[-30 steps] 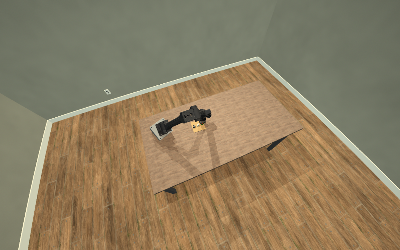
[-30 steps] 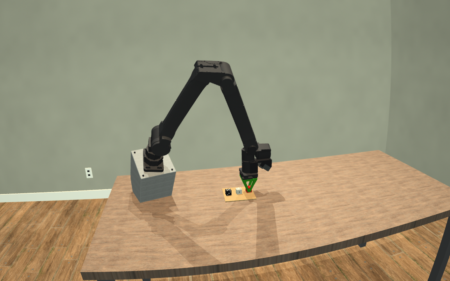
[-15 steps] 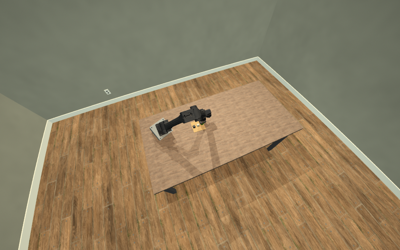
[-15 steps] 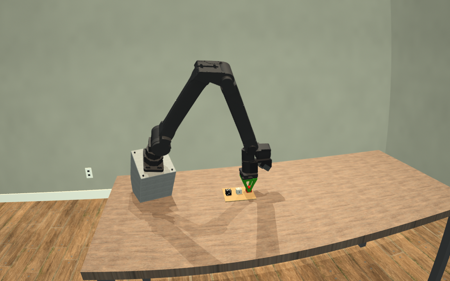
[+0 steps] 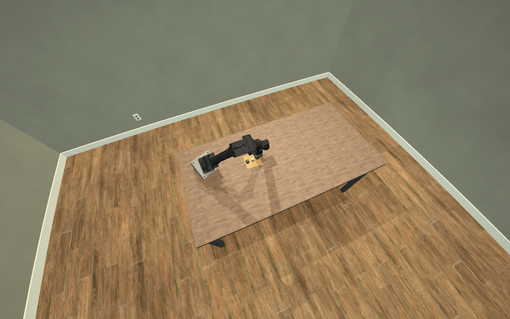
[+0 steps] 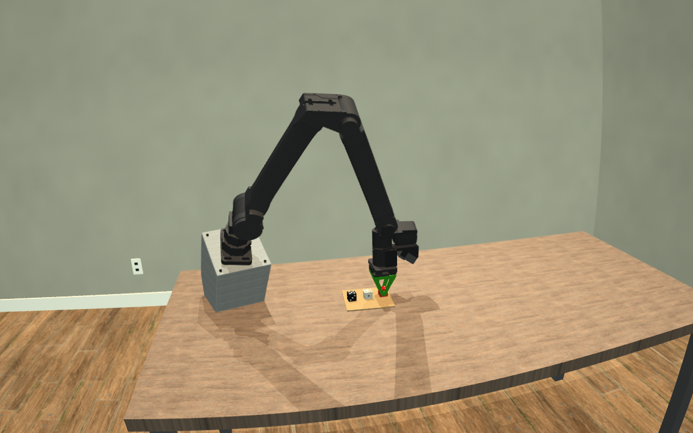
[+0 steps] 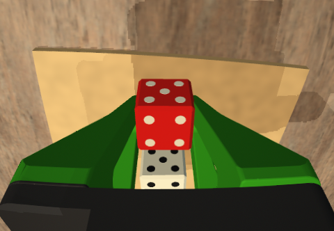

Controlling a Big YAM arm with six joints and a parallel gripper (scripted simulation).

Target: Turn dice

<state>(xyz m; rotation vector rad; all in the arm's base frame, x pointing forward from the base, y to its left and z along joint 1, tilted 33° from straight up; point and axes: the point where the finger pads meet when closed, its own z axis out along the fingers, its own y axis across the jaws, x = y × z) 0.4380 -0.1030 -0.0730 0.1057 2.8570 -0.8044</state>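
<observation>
Right now my hand is right at the red die. From my hand the other things lie so: tan mat 5 cm behind, 1 cm to the left, 2 cm below; then black die 9 cm behind, 1 cm to the left; then white die 5 cm behind, 1 cm to the left.
</observation>
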